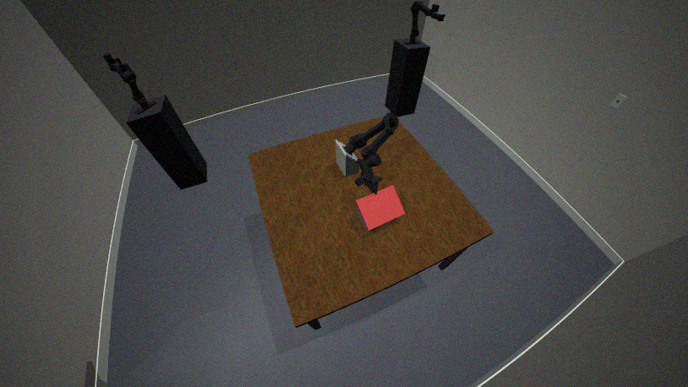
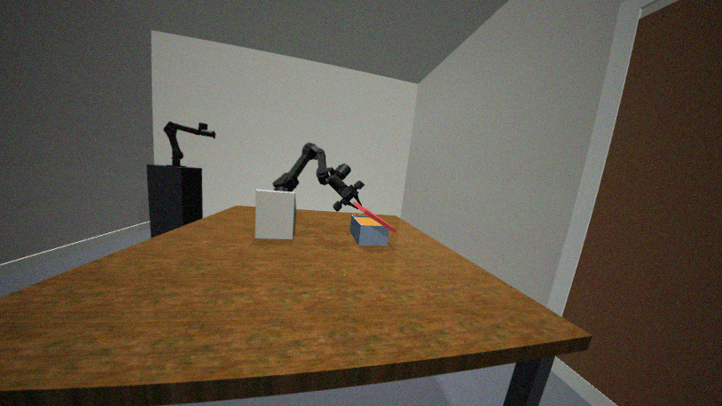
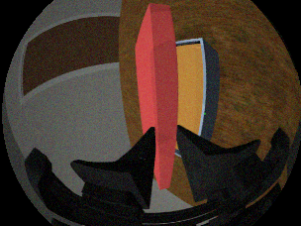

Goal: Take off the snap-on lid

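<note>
My gripper tip is now 70 mm short of the lid, 40 mm above it and 10 mm to the right of it. Round my gripper tip: storage box: 110 mm below, 60 mm ahead, 10 mm to the left.
</note>
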